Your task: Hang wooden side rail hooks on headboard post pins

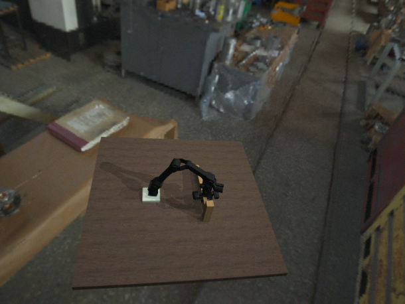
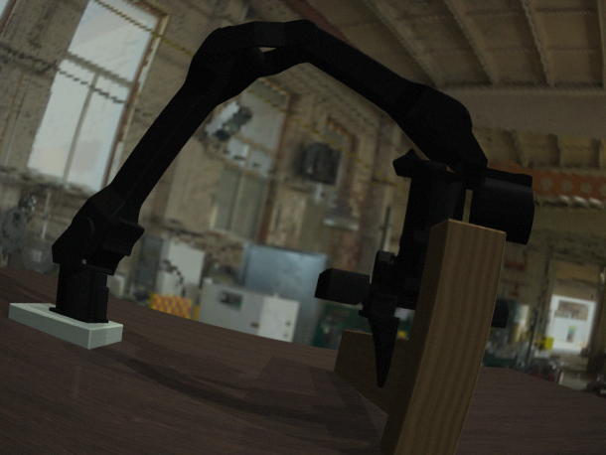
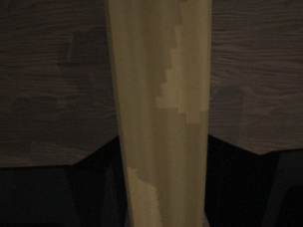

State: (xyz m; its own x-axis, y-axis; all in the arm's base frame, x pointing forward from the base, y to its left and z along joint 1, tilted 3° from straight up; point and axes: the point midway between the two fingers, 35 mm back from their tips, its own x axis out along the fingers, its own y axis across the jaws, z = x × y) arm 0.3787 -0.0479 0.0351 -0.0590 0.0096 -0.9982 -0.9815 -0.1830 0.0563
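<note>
Right now my gripper tip is 110 mm to the left of the wooden headboard post, 40 mm below it and 20 mm short of it.
</note>
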